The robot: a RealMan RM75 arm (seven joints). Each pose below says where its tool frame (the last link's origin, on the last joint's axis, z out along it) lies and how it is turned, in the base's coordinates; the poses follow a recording.
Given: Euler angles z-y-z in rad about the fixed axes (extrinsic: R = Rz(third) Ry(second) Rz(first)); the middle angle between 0 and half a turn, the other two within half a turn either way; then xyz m.
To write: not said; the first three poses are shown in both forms.
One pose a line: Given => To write
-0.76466 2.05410 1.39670 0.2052 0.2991 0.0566 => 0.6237 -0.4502 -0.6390 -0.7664 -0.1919 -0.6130 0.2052 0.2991 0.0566
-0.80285 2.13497 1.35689 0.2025 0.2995 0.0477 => 0.6241 -0.5157 -0.5870 -0.7605 -0.2284 -0.6079 0.2025 0.2995 0.0477
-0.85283 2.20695 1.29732 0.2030 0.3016 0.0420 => 0.6196 -0.5797 -0.5292 -0.7543 -0.2531 -0.6058 0.2030 0.3016 0.0420
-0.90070 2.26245 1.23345 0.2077 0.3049 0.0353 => 0.6085 -0.6332 -0.4783 -0.7515 -0.2662 -0.6036 0.2077 0.3049 0.0353
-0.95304 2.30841 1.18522 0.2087 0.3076 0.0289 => 0.6088 -0.6675 -0.4287 -0.7429 -0.2901 -0.6033 0.2087 0.3076 0.0289
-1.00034 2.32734 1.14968 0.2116 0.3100 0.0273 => 0.6166 -0.6823 -0.3927 -0.7290 -0.3065 -0.6121 0.2116 0.3100 0.0273
